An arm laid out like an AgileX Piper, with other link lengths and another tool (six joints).
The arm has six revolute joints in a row. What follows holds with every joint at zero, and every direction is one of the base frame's.
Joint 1 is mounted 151.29 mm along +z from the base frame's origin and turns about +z.
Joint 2 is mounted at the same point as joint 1 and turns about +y.
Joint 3 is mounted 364.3 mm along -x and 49.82 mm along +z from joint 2 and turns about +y.
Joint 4 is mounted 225.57 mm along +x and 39.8 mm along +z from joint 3 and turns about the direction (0.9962, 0, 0.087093).
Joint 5 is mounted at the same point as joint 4 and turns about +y.
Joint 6 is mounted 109.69 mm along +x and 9.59 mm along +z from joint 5 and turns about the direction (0.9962, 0, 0.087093).
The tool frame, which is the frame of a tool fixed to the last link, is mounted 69.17 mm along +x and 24 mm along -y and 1.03 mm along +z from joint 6; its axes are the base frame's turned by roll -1.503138, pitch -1.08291 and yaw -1.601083 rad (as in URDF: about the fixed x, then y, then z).
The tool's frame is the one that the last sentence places.
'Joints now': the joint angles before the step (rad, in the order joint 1, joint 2, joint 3, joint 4, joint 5, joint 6). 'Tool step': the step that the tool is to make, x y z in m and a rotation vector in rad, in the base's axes. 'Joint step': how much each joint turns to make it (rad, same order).
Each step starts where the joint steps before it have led.
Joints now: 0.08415, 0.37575, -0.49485, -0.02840, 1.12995, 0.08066
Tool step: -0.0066, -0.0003, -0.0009, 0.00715, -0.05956, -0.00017
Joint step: 0.00025, -0.06303, 0.00168, 0.00154, 0.00143, 0.00096
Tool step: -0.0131, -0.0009, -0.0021, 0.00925, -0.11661, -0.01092
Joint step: -0.01094, -0.12265, -0.00027, 0.00010, 0.00595, -0.00017
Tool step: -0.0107, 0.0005, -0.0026, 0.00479, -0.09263, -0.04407
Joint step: -0.04424, -0.09538, 0.00019, 0.00017, 0.00245, -0.00020
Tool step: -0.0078, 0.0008, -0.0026, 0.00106, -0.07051, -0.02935
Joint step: -0.02930, -0.07259, 0.00014, -0.00002, 0.00193, 0.00002
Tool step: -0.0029, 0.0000, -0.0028, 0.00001, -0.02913, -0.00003
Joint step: -0.00002, -0.03397, 0.00473, 0.00000, 0.00011, 0.00002
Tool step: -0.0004, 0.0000, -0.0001, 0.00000, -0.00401, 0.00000
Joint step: 0.00000, -0.00401, -0.00030, 0.00000, 0.00030, -0.00001
